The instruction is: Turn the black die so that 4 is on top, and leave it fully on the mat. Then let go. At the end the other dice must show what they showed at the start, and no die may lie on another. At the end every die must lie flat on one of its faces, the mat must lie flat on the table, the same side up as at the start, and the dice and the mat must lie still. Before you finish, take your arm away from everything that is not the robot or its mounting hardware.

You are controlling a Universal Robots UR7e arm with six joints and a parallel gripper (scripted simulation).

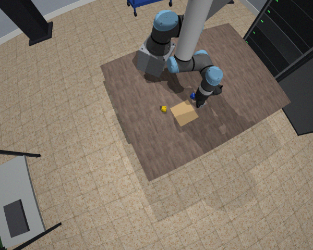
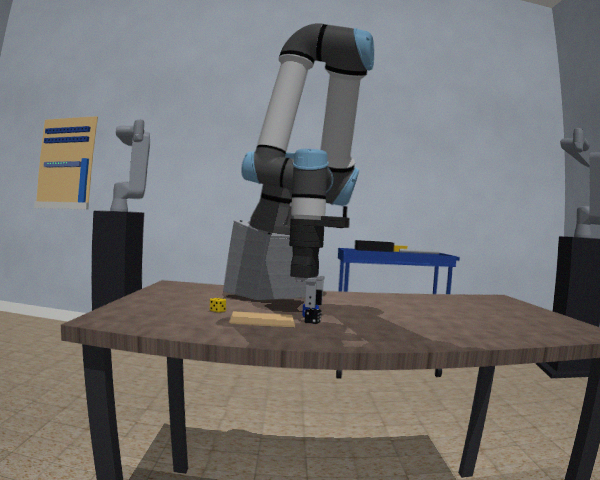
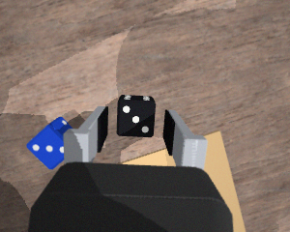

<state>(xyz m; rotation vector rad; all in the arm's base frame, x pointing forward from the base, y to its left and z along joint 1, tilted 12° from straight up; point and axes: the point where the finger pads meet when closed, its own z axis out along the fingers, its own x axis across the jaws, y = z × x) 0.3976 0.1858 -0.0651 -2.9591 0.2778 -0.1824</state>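
Now: the black die 40 mm below my hand. From my hand the other things lie so: blue die (70 mm behind, 20 mm to the right, 40 mm below); tan mat (20 mm ahead, 110 mm to the right, 50 mm below); yellow die (30 mm behind, 230 mm to the right, 40 mm below).
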